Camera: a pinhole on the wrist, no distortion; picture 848 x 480 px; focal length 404.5 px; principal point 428.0 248.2 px. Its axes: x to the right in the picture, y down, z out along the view. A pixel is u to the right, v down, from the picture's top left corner.
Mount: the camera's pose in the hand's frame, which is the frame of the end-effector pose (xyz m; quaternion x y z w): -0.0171 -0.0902 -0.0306 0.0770 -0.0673 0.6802 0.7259
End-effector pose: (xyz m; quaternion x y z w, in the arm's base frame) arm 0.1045 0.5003 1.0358 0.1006 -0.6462 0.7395 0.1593
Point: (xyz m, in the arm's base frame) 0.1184 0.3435 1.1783
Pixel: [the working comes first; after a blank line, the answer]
In the camera's frame: 0.0161 -0.0357 0.2071

459 178
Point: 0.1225 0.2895 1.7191
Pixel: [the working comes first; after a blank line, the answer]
In the camera's frame: -0.4289 -0.2461 0.4375

31 21
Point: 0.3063 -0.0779 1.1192
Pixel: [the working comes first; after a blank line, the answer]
In the camera's frame: 0.1139 0.2139 0.5872

506 396
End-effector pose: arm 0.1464 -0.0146 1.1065 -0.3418 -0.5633 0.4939 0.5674
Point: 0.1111 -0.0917 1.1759
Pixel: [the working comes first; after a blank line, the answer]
In the camera's frame: 0.0248 0.0328 0.0833

549 408
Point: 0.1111 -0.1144 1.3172
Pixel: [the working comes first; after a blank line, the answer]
In the camera's frame: -0.1058 0.0034 0.1338

108 258
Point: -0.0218 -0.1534 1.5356
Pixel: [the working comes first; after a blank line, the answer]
In the camera's frame: -0.2587 -0.0506 0.3352

116 187
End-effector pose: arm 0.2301 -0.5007 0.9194 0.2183 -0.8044 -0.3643 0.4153
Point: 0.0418 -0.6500 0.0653
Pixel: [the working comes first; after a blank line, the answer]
In the camera's frame: -0.5579 0.1826 0.5800

39 376
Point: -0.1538 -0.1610 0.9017
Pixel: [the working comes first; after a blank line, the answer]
In the camera's frame: 0.4050 0.0288 0.4188

819 276
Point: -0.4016 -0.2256 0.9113
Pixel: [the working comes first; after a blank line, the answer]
In the camera's frame: 0.4313 -0.1545 0.5960

721 143
